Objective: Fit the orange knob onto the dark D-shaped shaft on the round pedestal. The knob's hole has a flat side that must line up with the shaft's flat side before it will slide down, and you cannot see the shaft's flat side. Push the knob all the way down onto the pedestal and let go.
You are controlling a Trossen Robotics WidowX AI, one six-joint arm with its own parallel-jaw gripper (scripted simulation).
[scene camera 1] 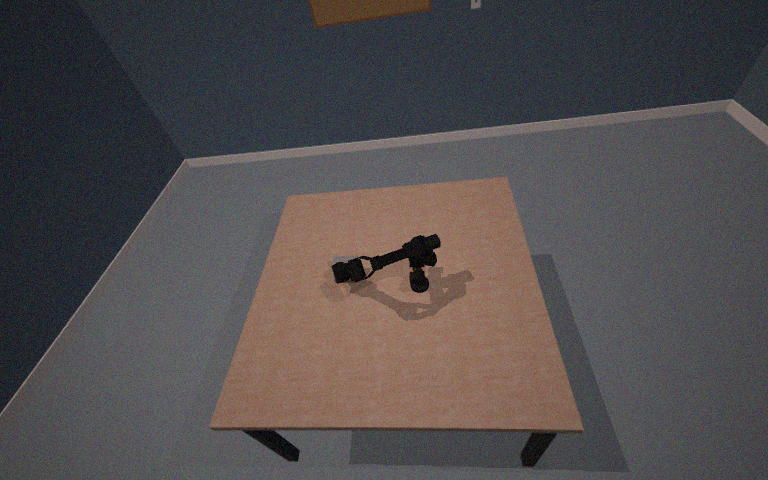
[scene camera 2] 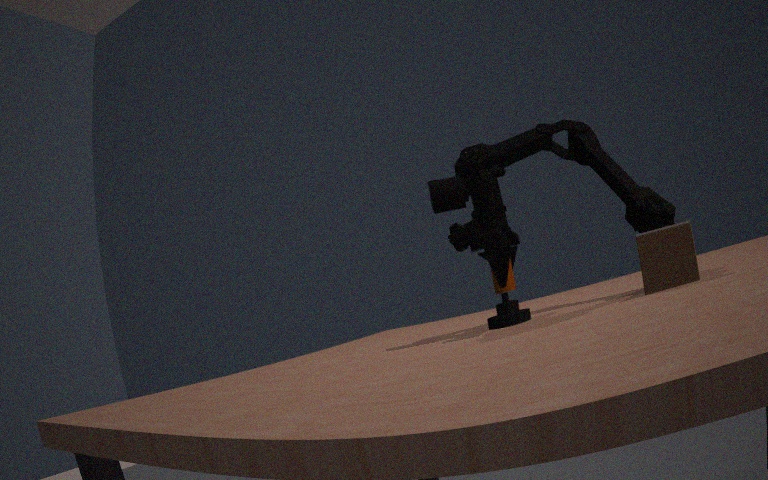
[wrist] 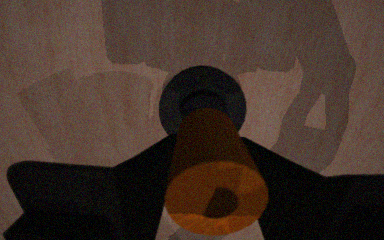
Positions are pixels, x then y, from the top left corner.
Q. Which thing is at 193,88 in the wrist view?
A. A dark pedestal.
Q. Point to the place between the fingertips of the gripper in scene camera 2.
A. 505,286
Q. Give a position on a dark pedestal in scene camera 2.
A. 508,312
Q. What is the gripper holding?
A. A knob.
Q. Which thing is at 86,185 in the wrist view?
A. The gripper.
